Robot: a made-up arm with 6 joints.
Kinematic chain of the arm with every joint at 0, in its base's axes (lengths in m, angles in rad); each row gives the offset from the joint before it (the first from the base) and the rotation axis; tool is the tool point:
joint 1: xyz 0 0 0.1 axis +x
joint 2: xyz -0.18 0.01 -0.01 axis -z
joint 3: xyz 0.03 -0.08 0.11 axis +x
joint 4: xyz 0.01 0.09 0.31 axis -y
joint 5: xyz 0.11 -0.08 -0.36 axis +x
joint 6: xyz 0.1 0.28 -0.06 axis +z
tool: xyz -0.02 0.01 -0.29
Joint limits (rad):
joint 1: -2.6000..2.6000
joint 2: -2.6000..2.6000
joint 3: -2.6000..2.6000
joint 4: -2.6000..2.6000
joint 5: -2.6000..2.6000
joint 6: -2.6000..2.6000
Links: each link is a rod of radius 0.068 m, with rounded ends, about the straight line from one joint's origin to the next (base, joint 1, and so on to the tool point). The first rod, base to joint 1, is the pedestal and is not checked.
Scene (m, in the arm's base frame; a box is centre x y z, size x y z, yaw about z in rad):
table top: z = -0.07
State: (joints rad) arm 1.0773 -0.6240 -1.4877 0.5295 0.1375 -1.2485
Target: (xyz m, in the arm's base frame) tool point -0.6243 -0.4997 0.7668
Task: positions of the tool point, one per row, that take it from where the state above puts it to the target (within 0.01 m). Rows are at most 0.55 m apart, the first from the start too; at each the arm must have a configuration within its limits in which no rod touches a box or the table.
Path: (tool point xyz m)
1: 0.2781 0.3674 0.5179
2: 0.0248 0.1888 0.8426
3: -0.3035 -0.1487 0.9475
4: -0.6244 -0.4997 0.7668

